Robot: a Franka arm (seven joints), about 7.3 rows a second.
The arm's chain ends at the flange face. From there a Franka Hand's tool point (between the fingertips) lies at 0.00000 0.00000 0.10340 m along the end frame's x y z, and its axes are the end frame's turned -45 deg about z.
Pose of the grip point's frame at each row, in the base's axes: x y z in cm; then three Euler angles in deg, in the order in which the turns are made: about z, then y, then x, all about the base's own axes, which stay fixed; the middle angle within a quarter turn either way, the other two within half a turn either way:
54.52 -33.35 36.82 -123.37 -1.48 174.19
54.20 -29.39 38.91 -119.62 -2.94 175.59
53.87 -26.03 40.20 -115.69 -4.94 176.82
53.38 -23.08 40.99 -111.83 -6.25 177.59
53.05 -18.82 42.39 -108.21 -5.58 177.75
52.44 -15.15 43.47 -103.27 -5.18 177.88
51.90 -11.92 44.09 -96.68 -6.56 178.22
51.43 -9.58 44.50 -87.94 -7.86 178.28
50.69 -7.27 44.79 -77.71 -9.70 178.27
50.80 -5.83 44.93 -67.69 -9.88 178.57
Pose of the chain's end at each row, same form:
54.79 -32.30 47.10 -78.37 -1.48 174.19
54.73 -28.60 49.21 -74.62 -2.94 175.59
54.76 -25.46 50.49 -70.69 -4.94 176.82
54.51 -22.65 51.26 -66.83 -6.25 177.59
54.06 -18.42 52.67 -63.21 -5.58 177.75
53.37 -14.77 53.76 -58.27 -5.18 177.88
53.08 -11.60 54.36 -51.68 -6.56 178.22
52.84 -9.27 54.74 -42.94 -7.86 178.28
52.43 -6.96 54.98 -32.71 -9.70 178.27
52.57 -5.58 55.11 -22.69 -9.88 178.57

